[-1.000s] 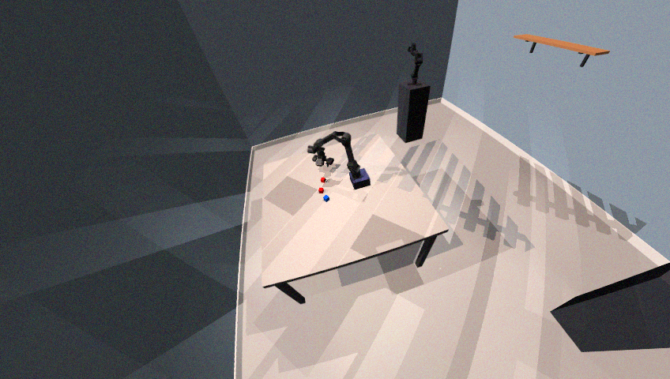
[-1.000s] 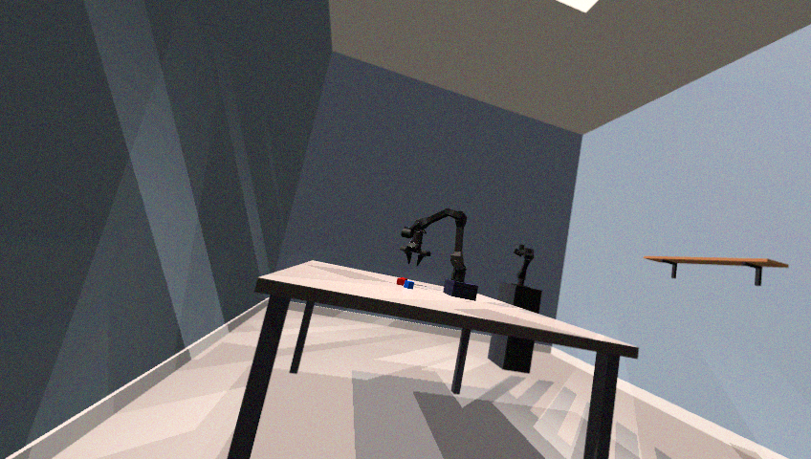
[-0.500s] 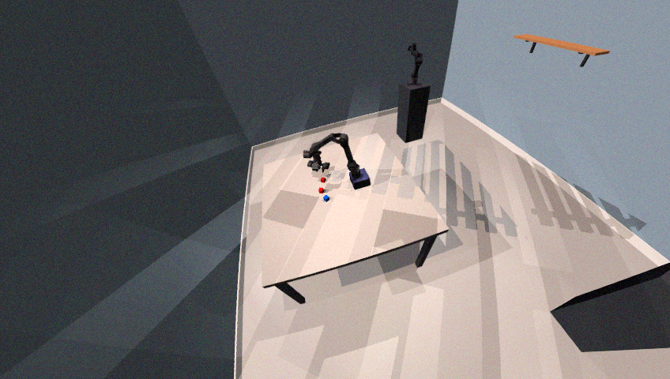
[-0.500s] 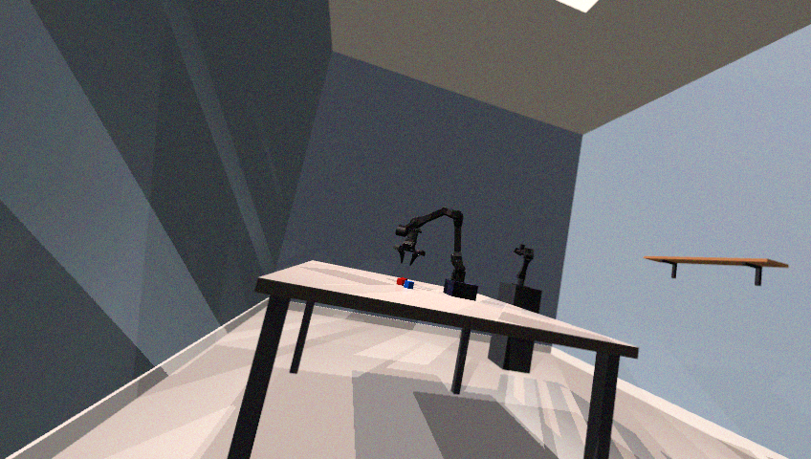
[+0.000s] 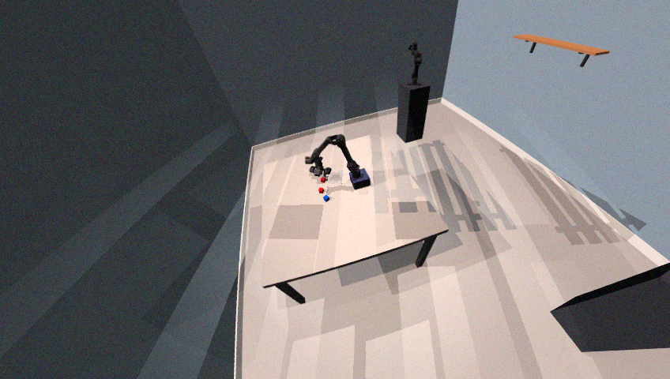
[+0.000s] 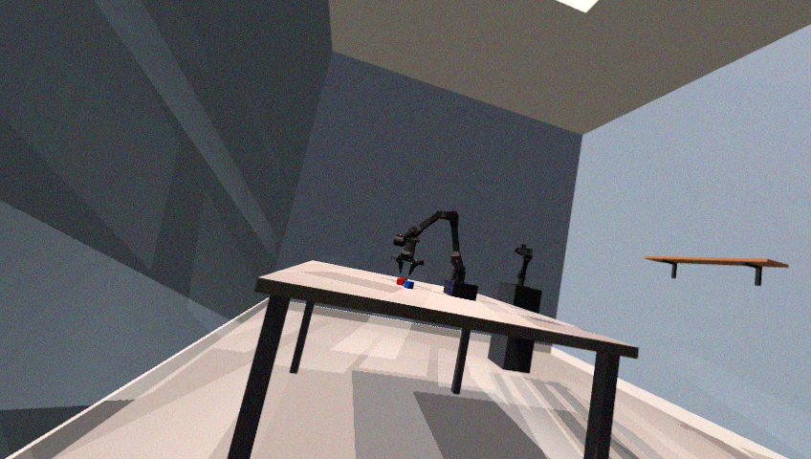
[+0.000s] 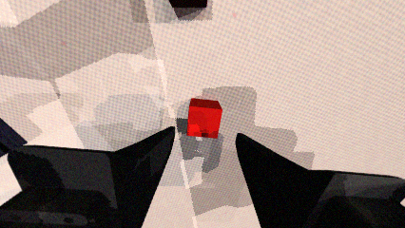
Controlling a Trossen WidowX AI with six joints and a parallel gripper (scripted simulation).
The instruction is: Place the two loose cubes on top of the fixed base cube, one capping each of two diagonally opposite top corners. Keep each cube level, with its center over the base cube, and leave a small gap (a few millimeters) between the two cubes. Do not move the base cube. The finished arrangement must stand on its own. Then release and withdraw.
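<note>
Right now my gripper tip is 20 mm short of the blue cube, 220 mm to the right of it and 40 mm above it.
</note>
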